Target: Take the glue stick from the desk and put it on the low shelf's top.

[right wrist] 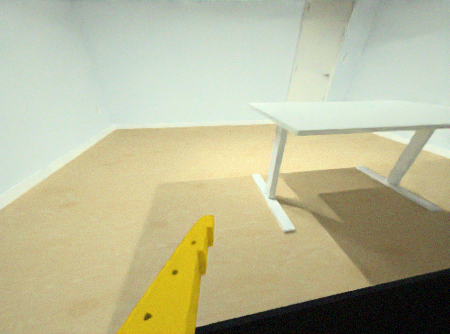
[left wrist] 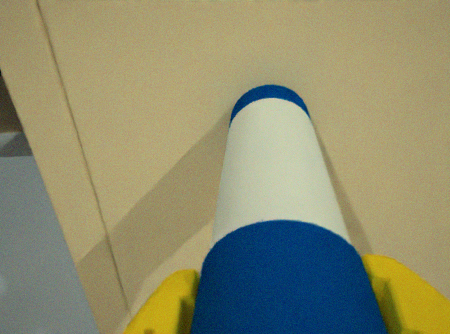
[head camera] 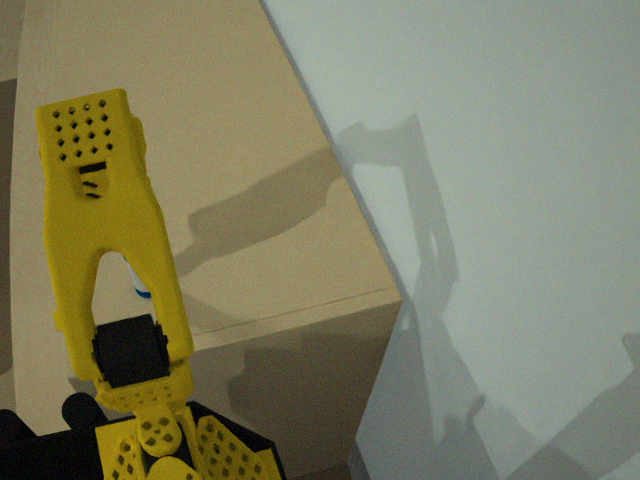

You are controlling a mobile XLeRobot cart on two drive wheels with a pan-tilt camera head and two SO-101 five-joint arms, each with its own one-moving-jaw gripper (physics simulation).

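Where they show: left end effector, tool point: (left wrist: 198, 294); right end effector, tool point: (right wrist: 213, 226); left arm's base, origin of the base link: (head camera: 177, 468).
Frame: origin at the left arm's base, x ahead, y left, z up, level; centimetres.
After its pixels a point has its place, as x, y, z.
The glue stick (head camera: 137, 280) {-0.7, 24.5, -12.7} (left wrist: 277, 165) {-1.3, 25.6, -10.9}, white with blue ends, shows partly through the gap in my left arm in the head view. In the left wrist view my left gripper (left wrist: 281, 267) has its jaws pressed on both sides of the stick's near blue end. The far end points down at the beige top of the low shelf (head camera: 222, 118) {14.3, 50.6, -16.5} (left wrist: 150, 65) {-2.2, 22.1, -16.5}; whether it touches is unclear. In the head view the arm hides the left jaws. My right gripper (right wrist: 210, 227) shows one notched jaw, fully open, away from the stick. The white desk (right wrist: 350, 115) {-102.9, 63.2, -5.5} stands beyond it.
A pale wall (head camera: 516, 129) {27.6, 11.7, 12.6} meets the long edge of the beige top in the head view. The beige top's near edge (head camera: 289, 317) {13.9, 18.2, -16.5} drops to a shaded side. The black cart edge (right wrist: 350, 310) crosses the right wrist view's bottom, with wooden floor (right wrist: 175, 155) {-216.8, -56.2, -77.5} beyond.
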